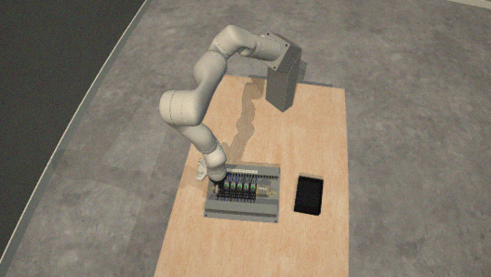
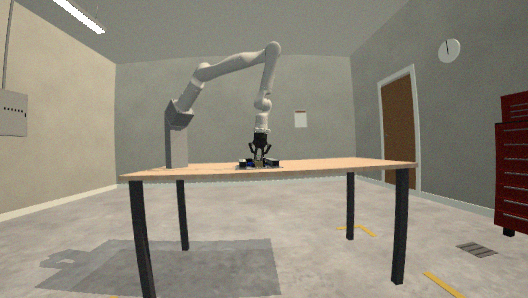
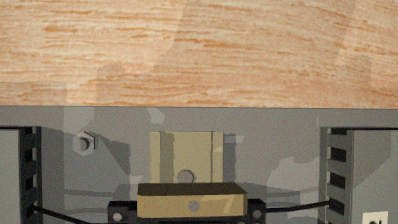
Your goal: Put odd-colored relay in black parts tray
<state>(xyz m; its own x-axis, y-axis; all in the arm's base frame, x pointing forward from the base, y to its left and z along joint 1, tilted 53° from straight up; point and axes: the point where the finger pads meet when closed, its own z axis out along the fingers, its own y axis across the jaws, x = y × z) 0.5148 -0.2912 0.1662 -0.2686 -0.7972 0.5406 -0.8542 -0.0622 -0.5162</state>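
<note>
The relay lies 10 mm below my hand. From my hand the other things lie so: grey relay panel 30 mm ahead, 100 mm to the left, 30 mm below; black parts tray 130 mm ahead, 370 mm to the left, 40 mm below.
</note>
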